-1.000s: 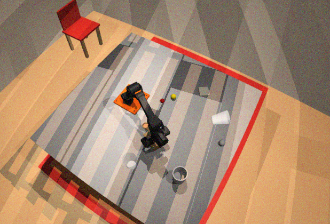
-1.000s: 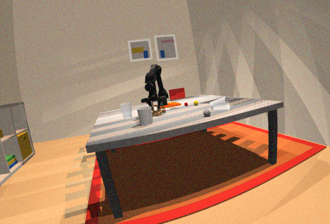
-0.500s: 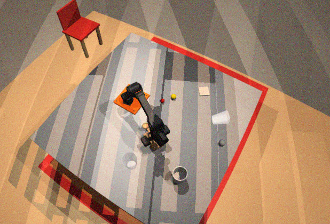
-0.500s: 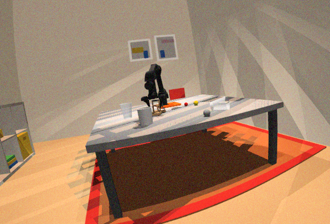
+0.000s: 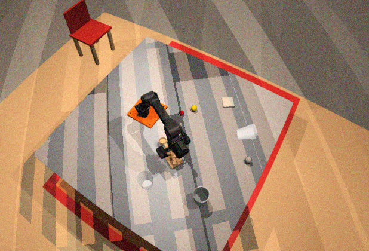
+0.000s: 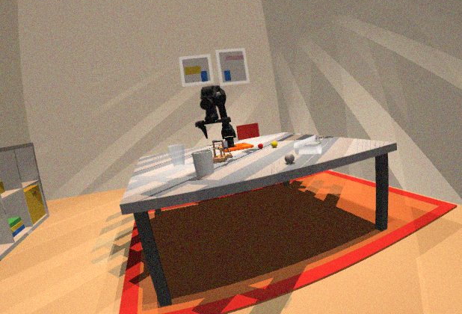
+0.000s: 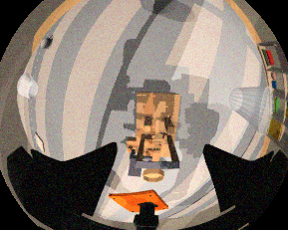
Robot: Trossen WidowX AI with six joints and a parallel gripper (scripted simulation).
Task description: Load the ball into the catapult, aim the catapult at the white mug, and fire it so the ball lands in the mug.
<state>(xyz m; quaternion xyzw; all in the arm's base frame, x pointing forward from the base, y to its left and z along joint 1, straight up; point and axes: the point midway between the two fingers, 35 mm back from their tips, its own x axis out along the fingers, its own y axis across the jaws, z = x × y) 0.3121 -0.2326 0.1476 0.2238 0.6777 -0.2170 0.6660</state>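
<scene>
My gripper tip is 330 mm to the right of the red ball, 110 mm above it and 80 mm past it. Round my gripper tip: yellow ball (390 mm to the left, 110 mm below, 10 mm behind); wooden catapult (70 mm below, 60 mm to the left, 50 mm behind); white mug (230 mm ahead, 170 mm to the right, 100 mm below).
</scene>
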